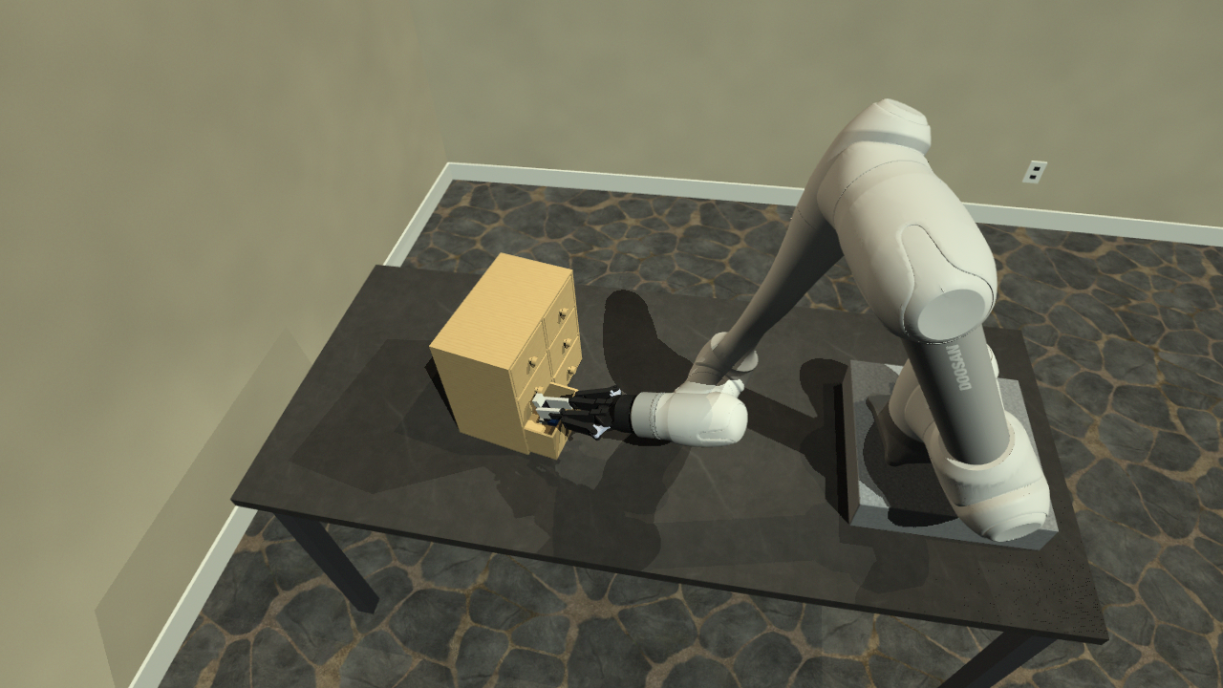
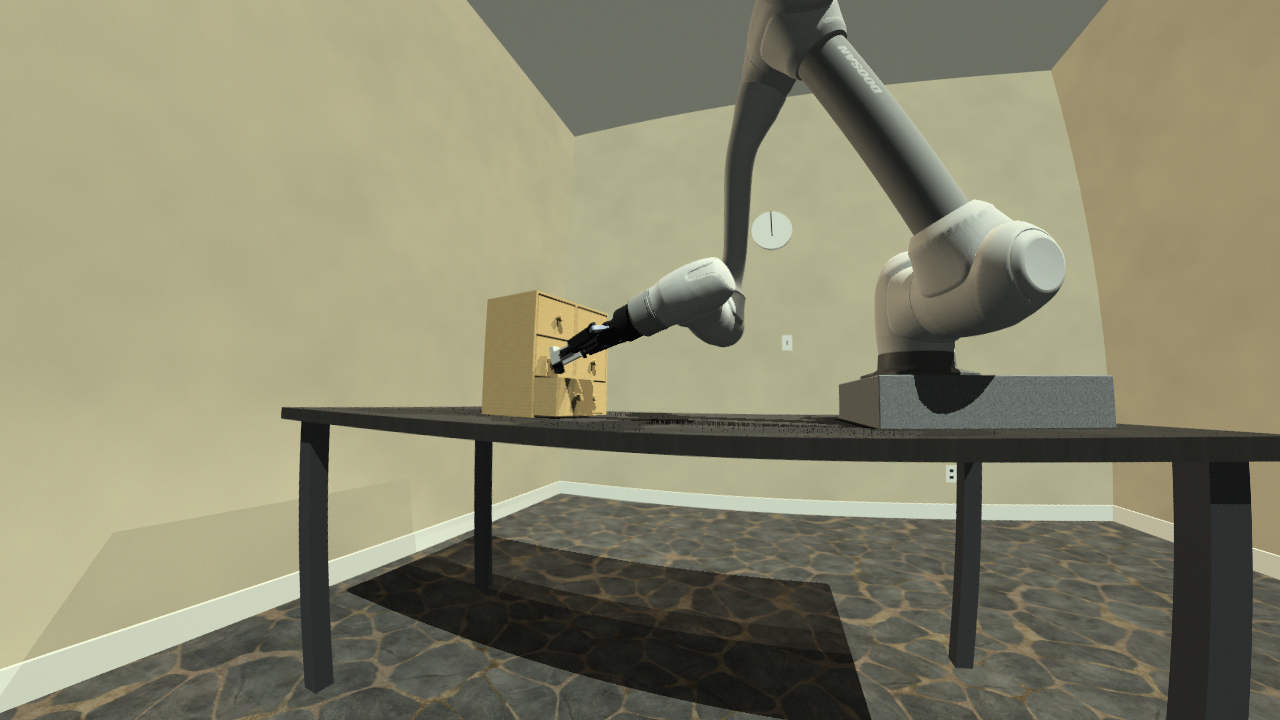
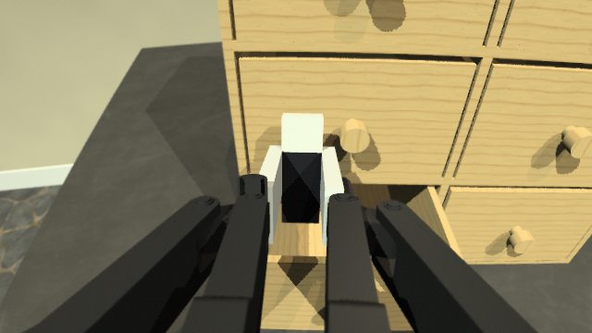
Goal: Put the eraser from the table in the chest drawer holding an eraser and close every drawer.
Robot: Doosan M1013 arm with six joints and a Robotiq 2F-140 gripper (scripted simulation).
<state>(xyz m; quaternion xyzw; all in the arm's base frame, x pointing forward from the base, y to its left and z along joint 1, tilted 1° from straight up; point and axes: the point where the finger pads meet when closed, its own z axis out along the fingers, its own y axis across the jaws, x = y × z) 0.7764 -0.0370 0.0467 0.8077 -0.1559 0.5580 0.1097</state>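
The blue eraser lies 130 mm below my hand, 70 mm to the right of it and 20 mm ahead of it.
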